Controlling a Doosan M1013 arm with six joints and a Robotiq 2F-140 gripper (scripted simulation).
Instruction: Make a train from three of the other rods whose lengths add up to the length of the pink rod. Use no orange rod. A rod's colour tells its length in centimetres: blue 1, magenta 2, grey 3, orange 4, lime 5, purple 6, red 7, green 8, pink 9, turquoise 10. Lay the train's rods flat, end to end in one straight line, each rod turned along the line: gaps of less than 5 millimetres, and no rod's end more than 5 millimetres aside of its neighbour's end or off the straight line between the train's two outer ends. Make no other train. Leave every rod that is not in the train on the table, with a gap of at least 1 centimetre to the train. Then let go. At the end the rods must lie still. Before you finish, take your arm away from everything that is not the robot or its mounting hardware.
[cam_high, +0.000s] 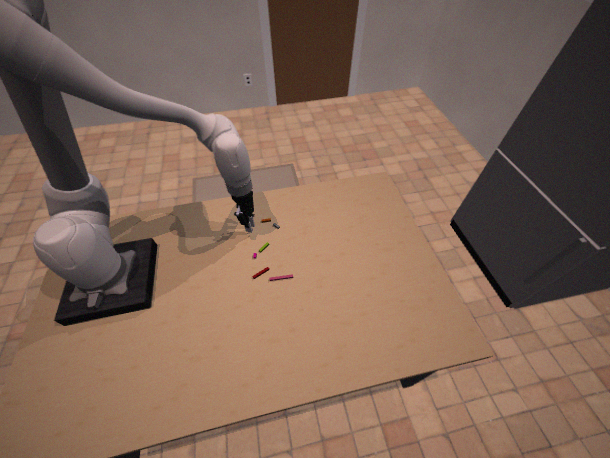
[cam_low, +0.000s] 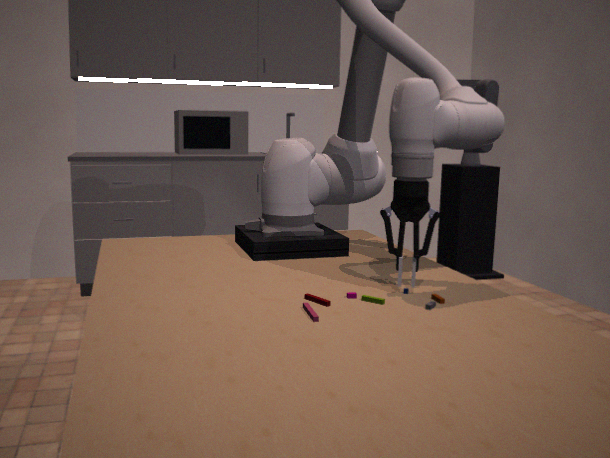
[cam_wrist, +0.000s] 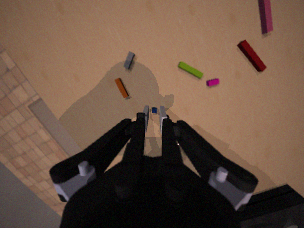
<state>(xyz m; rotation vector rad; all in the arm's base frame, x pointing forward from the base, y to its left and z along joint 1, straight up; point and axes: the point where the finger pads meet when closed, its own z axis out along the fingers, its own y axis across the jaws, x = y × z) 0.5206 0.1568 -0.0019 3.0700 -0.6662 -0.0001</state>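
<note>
My hand is 5 cm above the blue rod. Round my hand: grey rod (11 cm ahead, 5 cm below, 1 cm to the left); lime rod (10 cm to the right, 5 cm below, 5 cm ahead); orange rod (7 cm ahead, 5 cm below, 4 cm to the left).
</note>
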